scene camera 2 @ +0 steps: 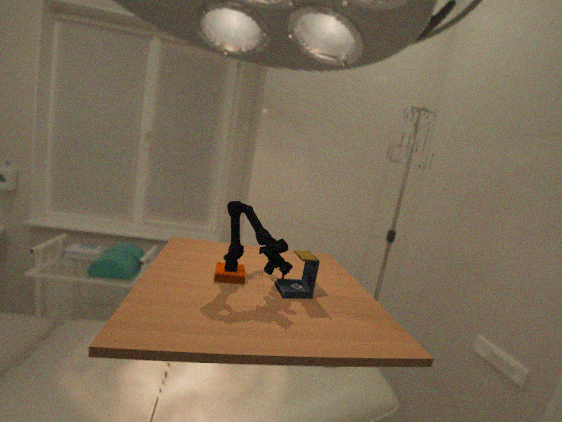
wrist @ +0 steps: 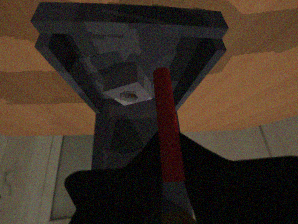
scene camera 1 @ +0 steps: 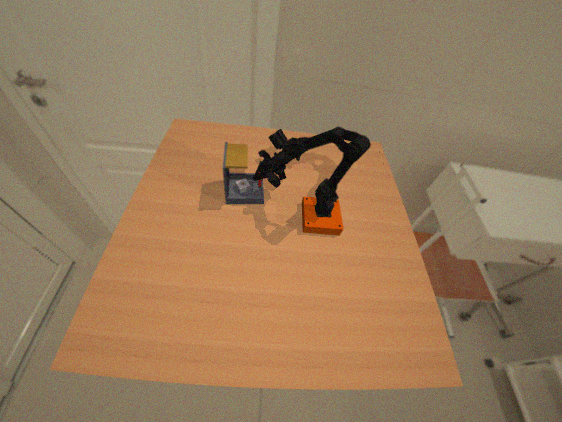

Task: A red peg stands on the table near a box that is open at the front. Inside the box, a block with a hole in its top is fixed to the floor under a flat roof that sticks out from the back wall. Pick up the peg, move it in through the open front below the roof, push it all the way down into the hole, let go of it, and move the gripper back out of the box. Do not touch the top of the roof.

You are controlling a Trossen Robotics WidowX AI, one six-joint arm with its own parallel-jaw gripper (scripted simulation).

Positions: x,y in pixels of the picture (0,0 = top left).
Labels:
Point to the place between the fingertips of my gripper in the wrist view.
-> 166,134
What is my gripper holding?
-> A red peg.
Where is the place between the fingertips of my gripper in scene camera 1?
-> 253,179

